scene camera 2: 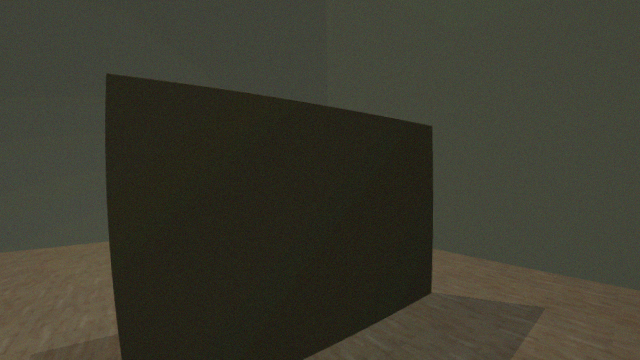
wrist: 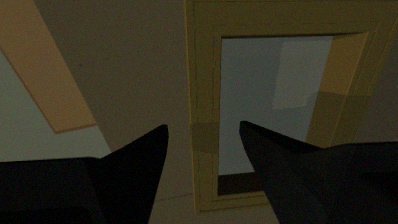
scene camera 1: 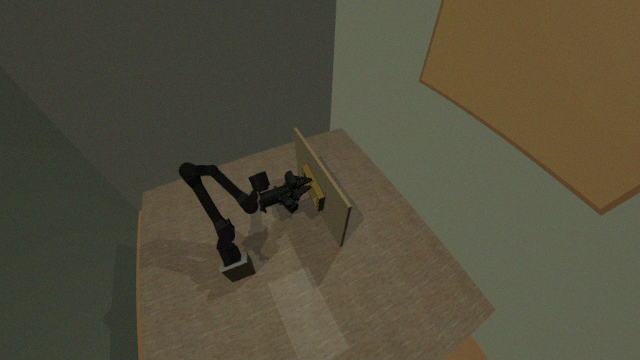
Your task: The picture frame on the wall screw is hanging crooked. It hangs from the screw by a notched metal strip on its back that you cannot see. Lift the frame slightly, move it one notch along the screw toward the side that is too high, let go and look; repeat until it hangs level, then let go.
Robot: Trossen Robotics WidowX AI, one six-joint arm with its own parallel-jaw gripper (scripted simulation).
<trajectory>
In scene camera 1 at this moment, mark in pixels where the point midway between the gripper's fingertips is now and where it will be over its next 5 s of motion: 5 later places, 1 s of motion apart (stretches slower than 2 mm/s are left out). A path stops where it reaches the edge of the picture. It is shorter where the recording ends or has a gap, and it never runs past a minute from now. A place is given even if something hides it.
My gripper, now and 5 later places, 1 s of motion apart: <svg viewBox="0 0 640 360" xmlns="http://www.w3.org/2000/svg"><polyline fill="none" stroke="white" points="311,182 312,182 312,182 312,181 311,180 290,187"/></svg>
</trajectory>
